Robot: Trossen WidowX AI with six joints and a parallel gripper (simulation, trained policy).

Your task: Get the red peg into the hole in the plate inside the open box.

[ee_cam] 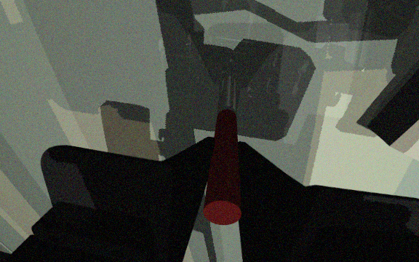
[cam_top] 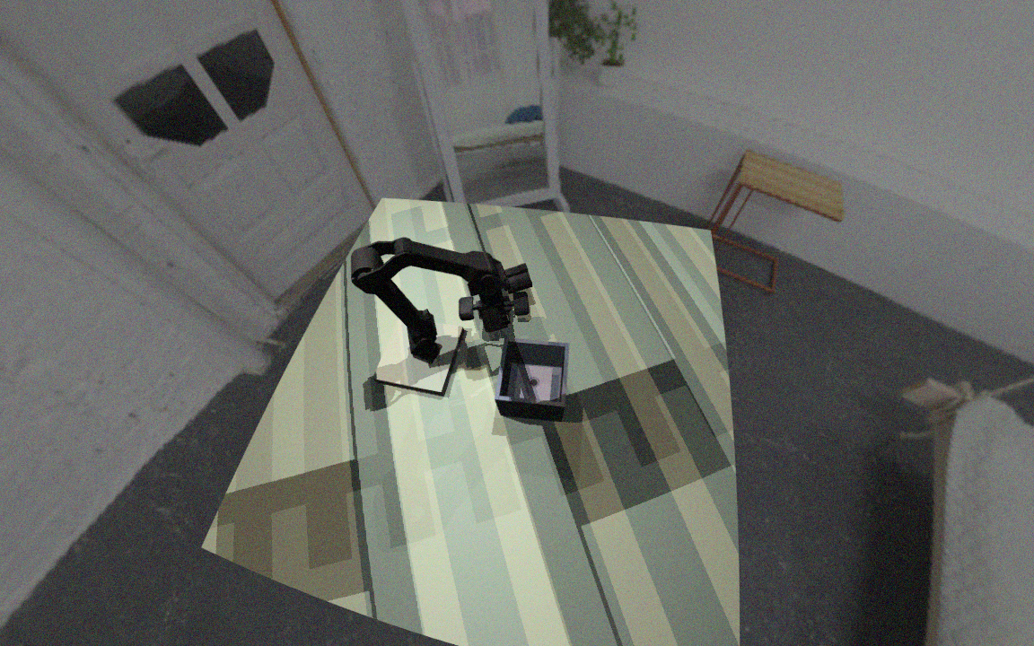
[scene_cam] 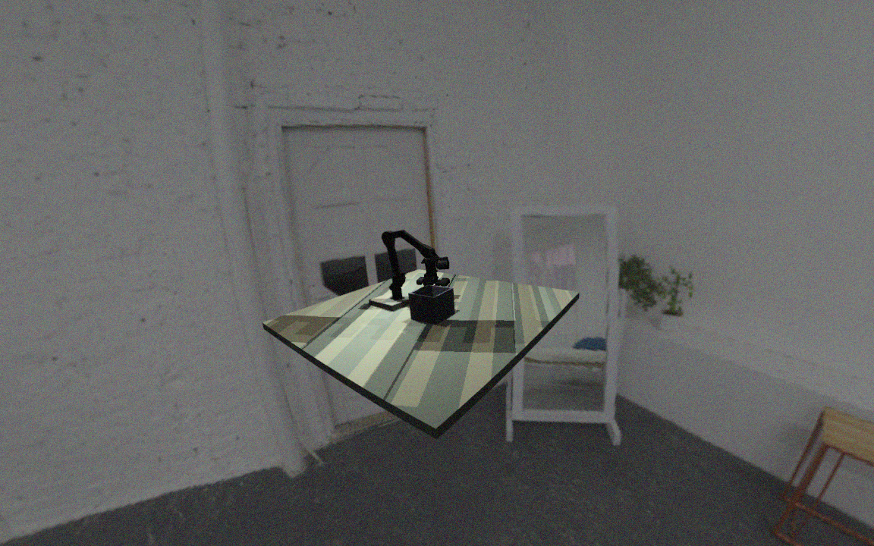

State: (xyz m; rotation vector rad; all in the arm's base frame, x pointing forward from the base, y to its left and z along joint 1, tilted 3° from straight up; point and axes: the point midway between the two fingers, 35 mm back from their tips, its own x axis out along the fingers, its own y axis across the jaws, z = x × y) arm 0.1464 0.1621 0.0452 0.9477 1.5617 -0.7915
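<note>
The pale plate lies 180 mm ahead of my gripper tip, 150 mm to the right of it and 10 mm above it. Round my gripper tip: red peg 10 mm above.
</note>
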